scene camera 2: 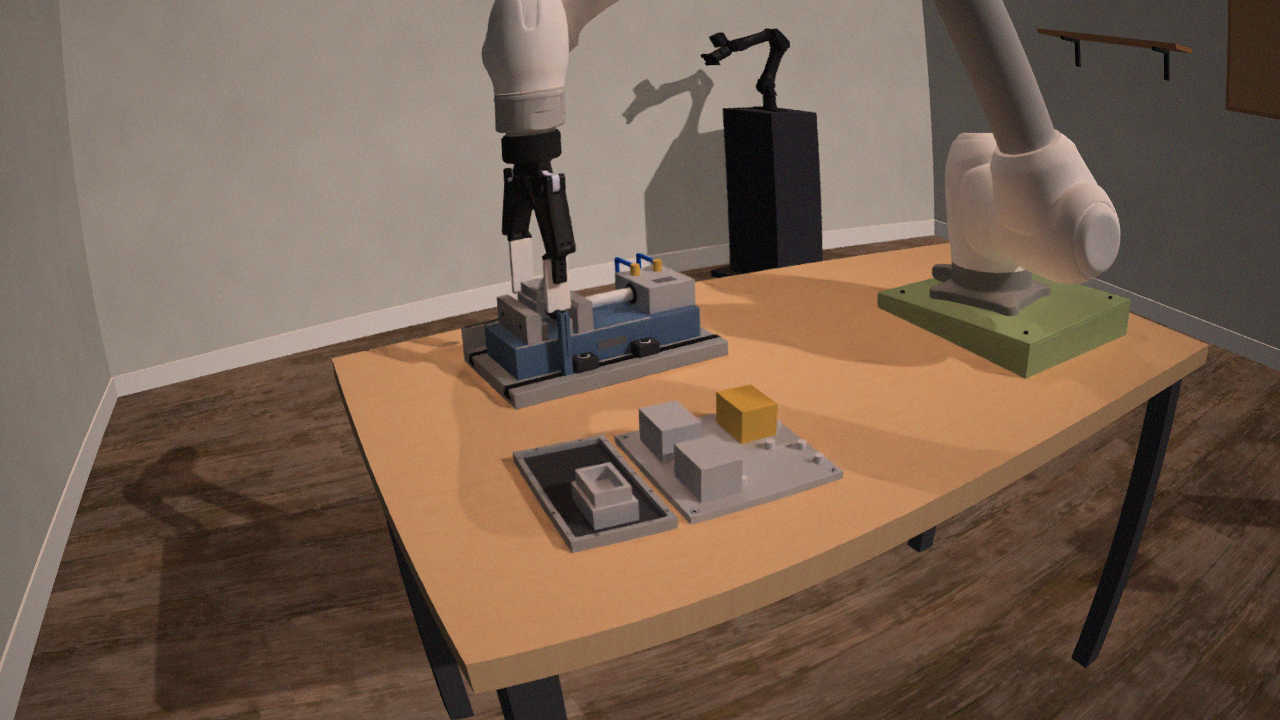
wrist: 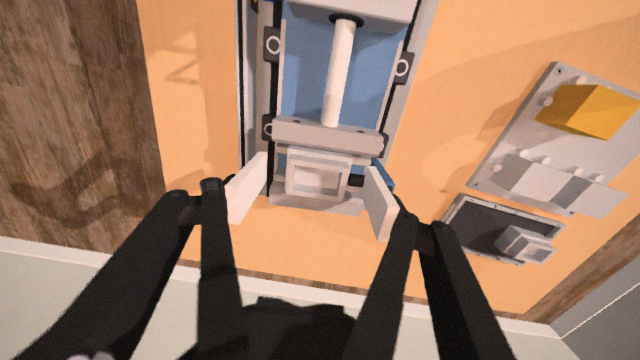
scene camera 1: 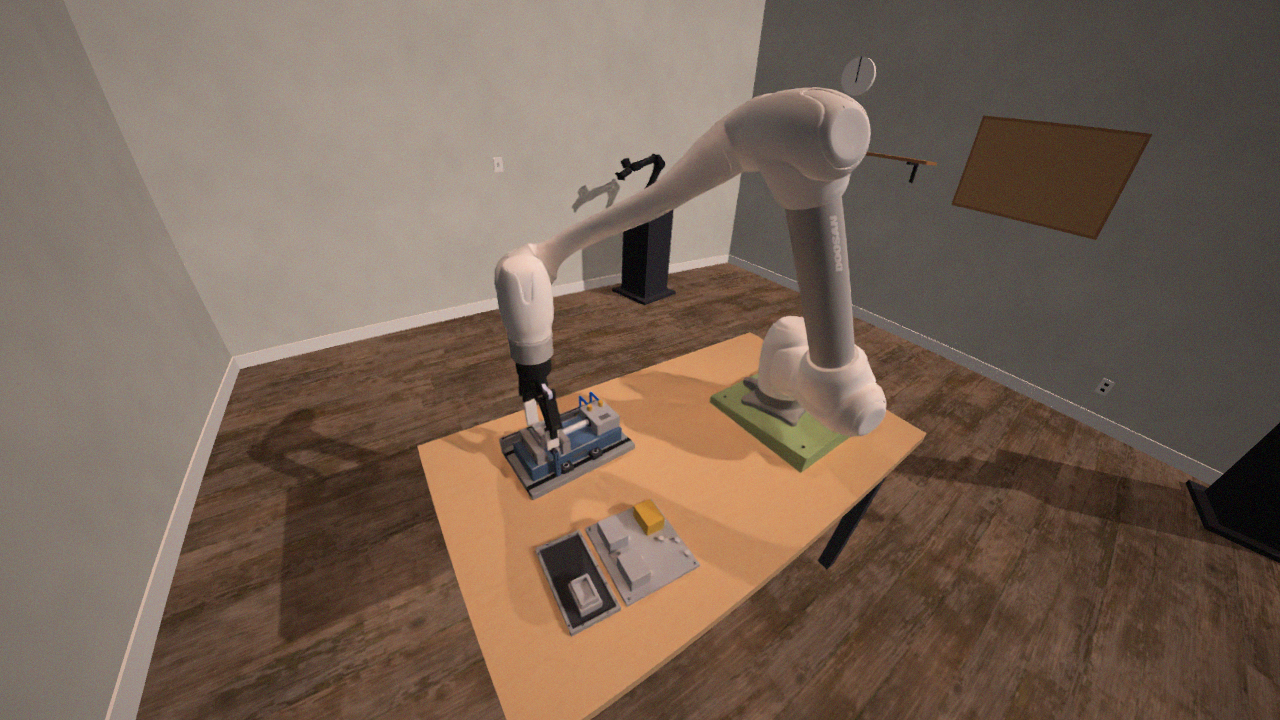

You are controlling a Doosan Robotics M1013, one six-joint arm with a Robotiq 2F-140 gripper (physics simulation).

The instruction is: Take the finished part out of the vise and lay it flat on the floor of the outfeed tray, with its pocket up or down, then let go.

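Observation:
The finished part, light grey with its rectangular pocket up, sits between the jaws of the blue and grey vise. My gripper is open and points down over the vise, its white finger pads on either side of the part with gaps in the wrist view. Nothing is held. The near pad partly hides the part in scene camera 2. The outfeed tray has a dark floor. Another stepped grey part lies in it, pocket up.
A grey plate beside the tray bears two grey blocks and a yellow block. A blue upright stands at the vise's near side. The arm's green base is at the right.

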